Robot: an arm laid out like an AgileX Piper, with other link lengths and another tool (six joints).
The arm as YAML. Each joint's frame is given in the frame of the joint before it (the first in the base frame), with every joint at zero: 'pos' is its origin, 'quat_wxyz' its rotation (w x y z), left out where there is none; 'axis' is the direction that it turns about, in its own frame. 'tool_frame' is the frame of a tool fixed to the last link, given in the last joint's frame.
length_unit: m
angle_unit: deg
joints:
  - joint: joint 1
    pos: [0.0, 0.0, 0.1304]
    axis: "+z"
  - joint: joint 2
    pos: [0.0, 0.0, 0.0]
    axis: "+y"
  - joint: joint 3
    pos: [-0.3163, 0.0, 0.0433]
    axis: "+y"
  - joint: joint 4
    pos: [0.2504, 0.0, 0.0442]
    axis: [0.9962, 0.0, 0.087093]
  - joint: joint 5
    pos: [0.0, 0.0, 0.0]
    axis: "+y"
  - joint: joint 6
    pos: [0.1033, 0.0, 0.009]
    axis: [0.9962, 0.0, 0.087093]
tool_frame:
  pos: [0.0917, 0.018, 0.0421]
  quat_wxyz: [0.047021, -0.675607, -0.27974, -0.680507]
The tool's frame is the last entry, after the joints.
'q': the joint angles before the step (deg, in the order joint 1, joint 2, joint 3, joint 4, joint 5, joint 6). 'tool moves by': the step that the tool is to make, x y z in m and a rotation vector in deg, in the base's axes. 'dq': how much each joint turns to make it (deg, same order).
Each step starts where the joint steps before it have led.
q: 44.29, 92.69, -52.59, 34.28, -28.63, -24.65
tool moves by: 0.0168, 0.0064, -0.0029, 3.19, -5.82, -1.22
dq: -0.63, 5.66, -0.58, -7.71, -10.71, 8.03
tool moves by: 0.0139, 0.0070, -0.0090, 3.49, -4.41, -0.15
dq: -0.78, 6.01, -1.03, -5.35, -9.63, 6.33
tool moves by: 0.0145, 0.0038, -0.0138, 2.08, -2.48, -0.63
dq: -0.88, 5.40, -1.71, -2.18, -6.47, 3.10
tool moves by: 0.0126, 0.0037, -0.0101, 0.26, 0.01, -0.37
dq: -0.71, 3.00, -2.24, -0.57, -0.75, 0.79
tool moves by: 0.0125, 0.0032, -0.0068, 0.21, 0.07, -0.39
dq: -0.70, 2.45, -2.53, -0.33, 0.11, 0.41
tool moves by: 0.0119, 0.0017, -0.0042, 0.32, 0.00, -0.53
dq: -0.70, 2.00, -2.47, -0.10, 0.34, 0.24
